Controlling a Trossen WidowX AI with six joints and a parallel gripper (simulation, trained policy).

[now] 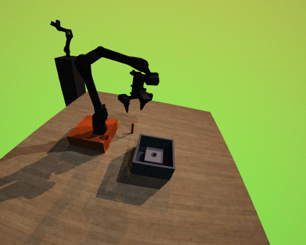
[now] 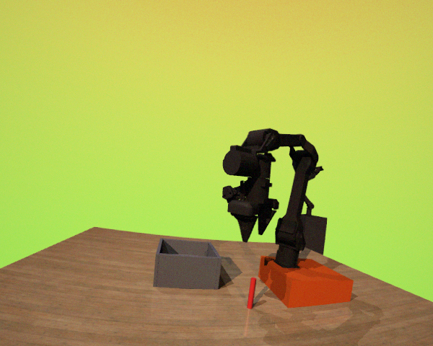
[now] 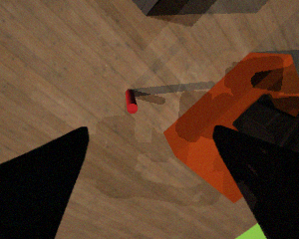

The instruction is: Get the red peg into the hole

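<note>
The red peg is 14 cm below my gripper tip, 2 cm to the left of it and 1 cm behind it. Round my gripper tip: light plate: 18 cm to the right, 14 cm below, 14 cm ahead; grey box: 18 cm to the right, 15 cm below, 14 cm ahead.
</note>
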